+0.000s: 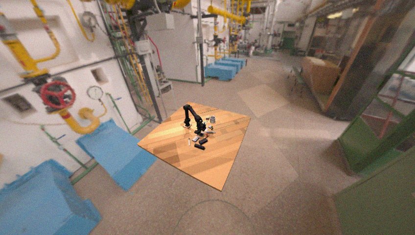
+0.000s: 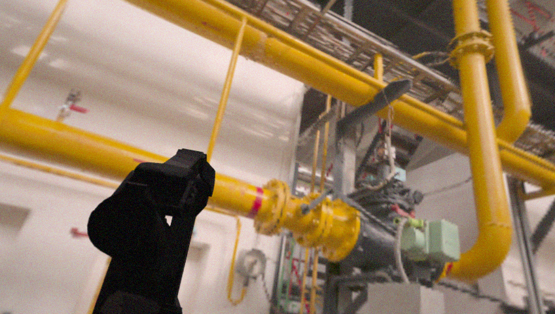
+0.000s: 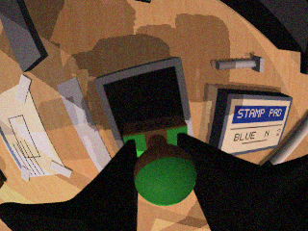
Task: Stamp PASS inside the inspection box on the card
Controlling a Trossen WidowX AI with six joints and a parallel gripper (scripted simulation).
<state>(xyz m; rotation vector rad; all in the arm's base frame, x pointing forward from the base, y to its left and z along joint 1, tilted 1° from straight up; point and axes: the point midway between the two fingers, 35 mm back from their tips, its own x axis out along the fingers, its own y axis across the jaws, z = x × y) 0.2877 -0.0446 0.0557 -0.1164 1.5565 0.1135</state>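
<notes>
Now: the green-knobbed stamp right at my gripper tip. Round my gripper tip: grey strip 4 cm behind, 4 cm to the left, 4 cm below; then white card 2 cm behind, 13 cm to the left, 4 cm below; then ink pad 3 cm below.
</notes>
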